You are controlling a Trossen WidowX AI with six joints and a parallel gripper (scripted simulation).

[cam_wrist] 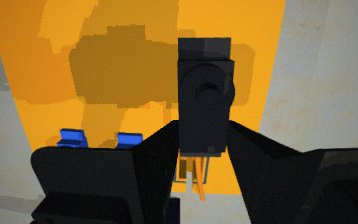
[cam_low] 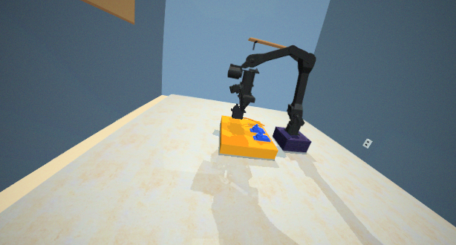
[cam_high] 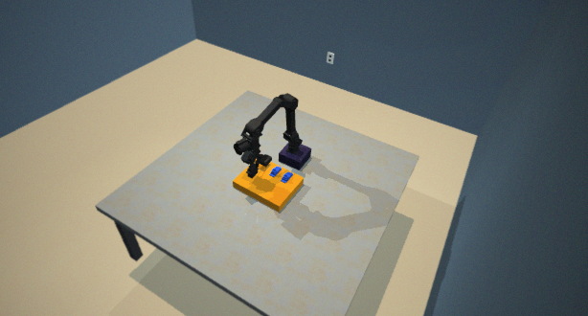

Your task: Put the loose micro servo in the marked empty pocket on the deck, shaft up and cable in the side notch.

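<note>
Now: the deck 30 mm ahead of my gripper tip, 70 mm to the left of it and 100 mm below it.
</note>
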